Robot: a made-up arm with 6 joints.
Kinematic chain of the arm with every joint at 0, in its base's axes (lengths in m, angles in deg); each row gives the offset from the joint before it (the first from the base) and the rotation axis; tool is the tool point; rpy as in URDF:
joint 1: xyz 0 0 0.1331 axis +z
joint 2: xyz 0 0 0 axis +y
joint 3: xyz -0.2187 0 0.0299 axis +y
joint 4: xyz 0.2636 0 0.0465 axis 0.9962 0 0.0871
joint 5: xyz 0 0 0 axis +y
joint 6: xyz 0.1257 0 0.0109 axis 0.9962 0 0.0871
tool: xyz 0 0 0 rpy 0 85 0
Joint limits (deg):
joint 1: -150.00..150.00
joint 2: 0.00..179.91
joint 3: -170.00..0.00
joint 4: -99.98..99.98
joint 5: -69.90..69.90
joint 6: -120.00..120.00
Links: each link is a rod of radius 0.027 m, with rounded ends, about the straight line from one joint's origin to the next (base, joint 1, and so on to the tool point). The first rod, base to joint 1, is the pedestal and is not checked.
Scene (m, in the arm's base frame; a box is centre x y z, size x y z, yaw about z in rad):
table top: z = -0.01
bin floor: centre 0.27 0.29 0 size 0.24 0.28 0.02 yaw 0.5
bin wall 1: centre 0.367 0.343 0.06 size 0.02 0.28 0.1 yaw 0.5
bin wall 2: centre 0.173 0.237 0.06 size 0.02 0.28 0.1 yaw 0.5
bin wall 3: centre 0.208 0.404 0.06 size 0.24 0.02 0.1 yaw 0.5
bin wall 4: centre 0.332 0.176 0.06 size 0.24 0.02 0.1 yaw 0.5
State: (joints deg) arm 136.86 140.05 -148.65 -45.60 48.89 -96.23
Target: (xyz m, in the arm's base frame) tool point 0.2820 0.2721 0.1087
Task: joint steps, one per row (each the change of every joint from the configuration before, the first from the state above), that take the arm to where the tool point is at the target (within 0.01 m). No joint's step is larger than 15 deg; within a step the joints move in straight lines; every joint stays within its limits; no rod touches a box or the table.
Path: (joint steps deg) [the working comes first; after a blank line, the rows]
Joints at the target: 56.42 120.46 -87.59 -45.44 69.90 -96.23
Straight joint move there: touches bin wall 3.

1: -9.53 -9.48 11.15 -12.89 1.52 1.53
2: -9.52 -9.49 11.14 -12.88 1.51 1.52
3: -9.53 -9.48 11.15 -12.89 1.52 1.53
4: -12.97 2.22 6.90 9.71 4.11 -1.14
5: -12.96 2.21 6.91 9.70 4.12 -1.15
6: -12.97 2.22 6.90 9.71 4.11 -1.14
7: -12.96 2.21 6.91 9.70 4.12 -1.15

